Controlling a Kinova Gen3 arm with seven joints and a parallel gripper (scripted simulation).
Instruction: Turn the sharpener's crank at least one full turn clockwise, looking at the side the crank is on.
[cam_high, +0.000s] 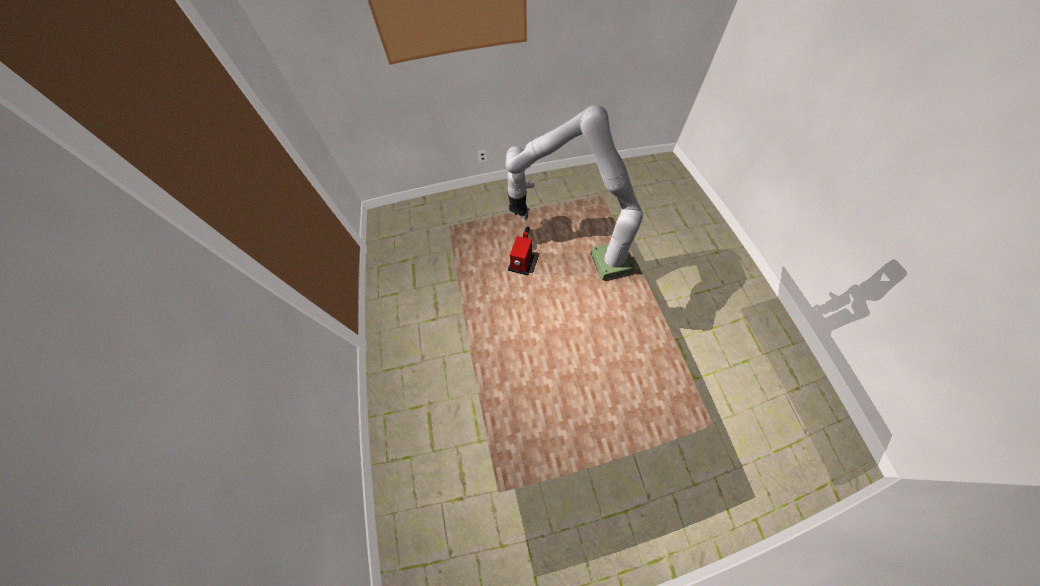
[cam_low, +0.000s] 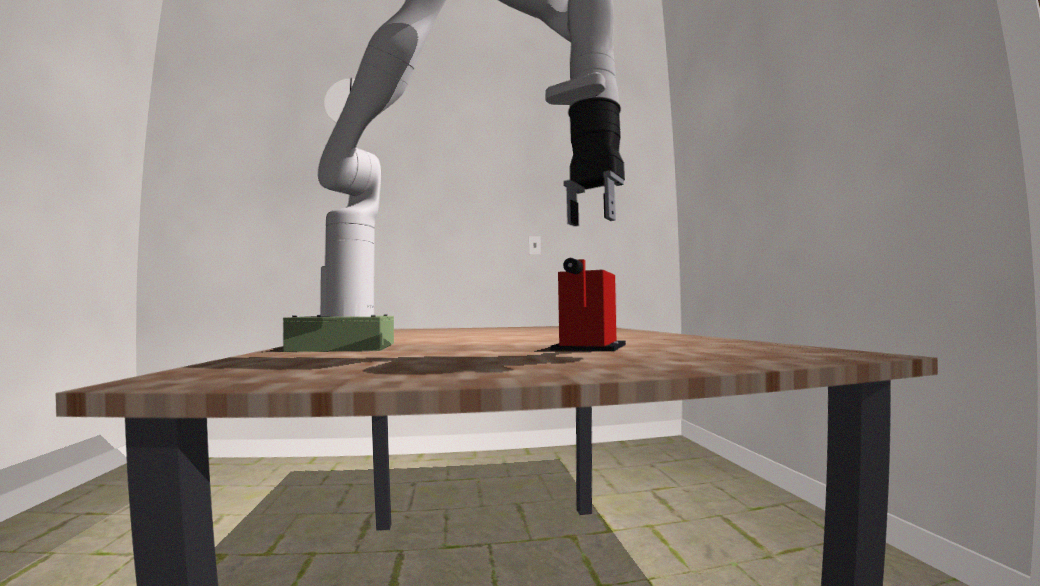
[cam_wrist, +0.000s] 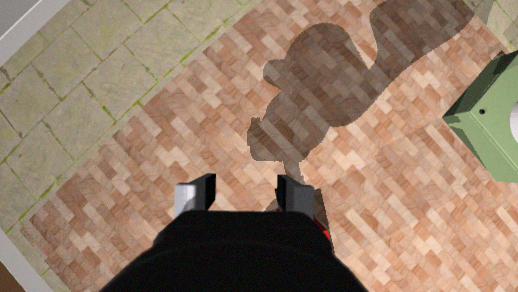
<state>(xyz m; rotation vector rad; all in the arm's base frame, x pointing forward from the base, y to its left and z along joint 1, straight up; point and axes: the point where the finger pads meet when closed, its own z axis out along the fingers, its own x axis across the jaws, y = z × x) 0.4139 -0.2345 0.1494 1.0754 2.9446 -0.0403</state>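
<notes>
Now: hand 20 mm past the dark handle, 50 mm to the right of it and 80 mm above it.
</notes>
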